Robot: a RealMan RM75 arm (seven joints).
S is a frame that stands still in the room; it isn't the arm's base.
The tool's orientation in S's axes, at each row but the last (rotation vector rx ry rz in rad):
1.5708, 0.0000, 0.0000
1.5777, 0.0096, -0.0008
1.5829, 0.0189, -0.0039
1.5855, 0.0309, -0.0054
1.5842, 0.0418, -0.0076
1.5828, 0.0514, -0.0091
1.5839, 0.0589, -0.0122
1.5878, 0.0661, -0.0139
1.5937, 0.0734, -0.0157
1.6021, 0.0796, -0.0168
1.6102, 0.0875, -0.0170
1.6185, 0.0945, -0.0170
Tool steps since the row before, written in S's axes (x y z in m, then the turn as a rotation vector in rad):
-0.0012, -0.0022, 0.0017, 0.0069, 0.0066, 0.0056
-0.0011, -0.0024, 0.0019, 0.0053, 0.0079, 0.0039
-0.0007, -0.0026, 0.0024, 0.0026, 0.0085, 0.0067
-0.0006, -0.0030, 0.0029, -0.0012, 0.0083, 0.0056
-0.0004, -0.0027, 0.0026, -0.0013, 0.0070, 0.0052
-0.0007, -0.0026, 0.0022, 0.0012, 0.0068, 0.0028
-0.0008, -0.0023, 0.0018, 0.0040, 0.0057, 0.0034
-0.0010, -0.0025, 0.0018, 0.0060, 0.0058, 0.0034
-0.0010, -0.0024, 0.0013, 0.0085, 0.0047, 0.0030
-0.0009, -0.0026, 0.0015, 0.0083, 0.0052, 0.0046
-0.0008, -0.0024, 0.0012, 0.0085, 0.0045, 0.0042
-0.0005, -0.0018, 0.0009, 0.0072, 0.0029, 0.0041
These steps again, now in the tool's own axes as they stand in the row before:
-0.0012, 0.0017, 0.0022, 0.0069, 0.0056, -0.0066
-0.0011, 0.0019, 0.0024, 0.0053, 0.0039, -0.0079
-0.0008, 0.0024, 0.0026, 0.0026, 0.0066, -0.0086
-0.0007, 0.0029, 0.0029, -0.0012, 0.0054, -0.0084
-0.0005, 0.0026, 0.0027, -0.0013, 0.0051, -0.0071
-0.0009, 0.0022, 0.0026, 0.0013, 0.0028, -0.0068
-0.0009, 0.0018, 0.0022, 0.0040, 0.0035, -0.0056
-0.0012, 0.0018, 0.0024, 0.0060, 0.0036, -0.0057
-0.0012, 0.0013, 0.0023, 0.0085, 0.0034, -0.0045
-0.0011, 0.0015, 0.0025, 0.0082, 0.0049, -0.0050
-0.0010, 0.0012, 0.0023, 0.0084, 0.0046, -0.0043
-0.0007, 0.0009, 0.0017, 0.0070, 0.0045, -0.0028

